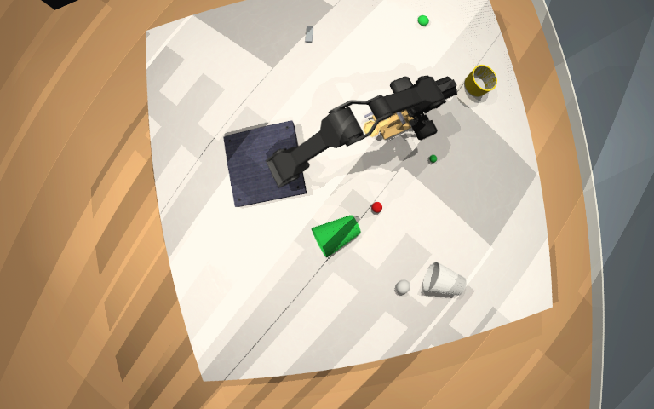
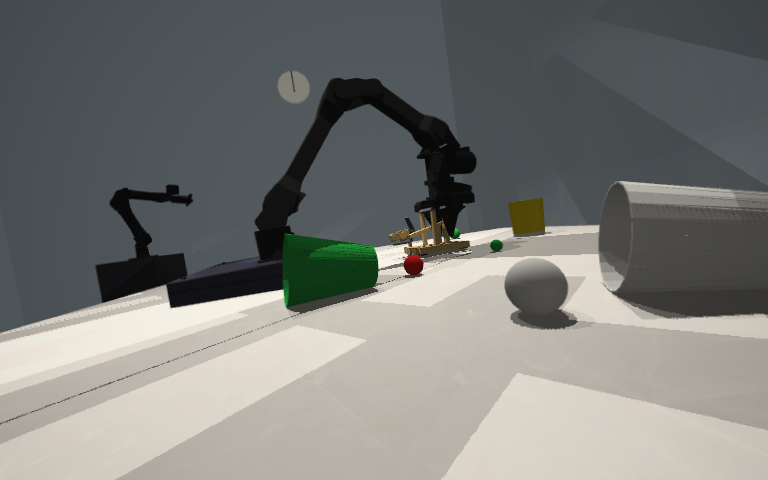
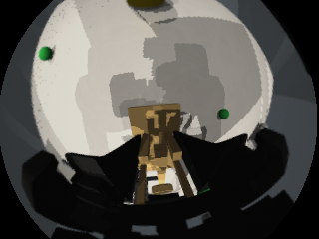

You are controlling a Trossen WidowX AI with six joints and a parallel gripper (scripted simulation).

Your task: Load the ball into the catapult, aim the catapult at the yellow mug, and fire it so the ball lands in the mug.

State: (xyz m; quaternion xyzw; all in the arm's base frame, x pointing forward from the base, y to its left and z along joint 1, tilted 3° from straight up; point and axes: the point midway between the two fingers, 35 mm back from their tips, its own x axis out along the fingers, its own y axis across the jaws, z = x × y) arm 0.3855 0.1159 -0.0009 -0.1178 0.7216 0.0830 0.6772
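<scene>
Now: gripper tip 26 cm to the left of the red ball, 14 cm past it and 2 cm above it. The rest, counted from my gripper tip: wooden catapult (7 cm behind, 2 cm above, 1 cm to the right); small green ball (14 cm to the right, 6 cm ahead, 2 cm below); yellow mug (27 cm ahead, 9 cm to the left, 1 cm below).
</scene>
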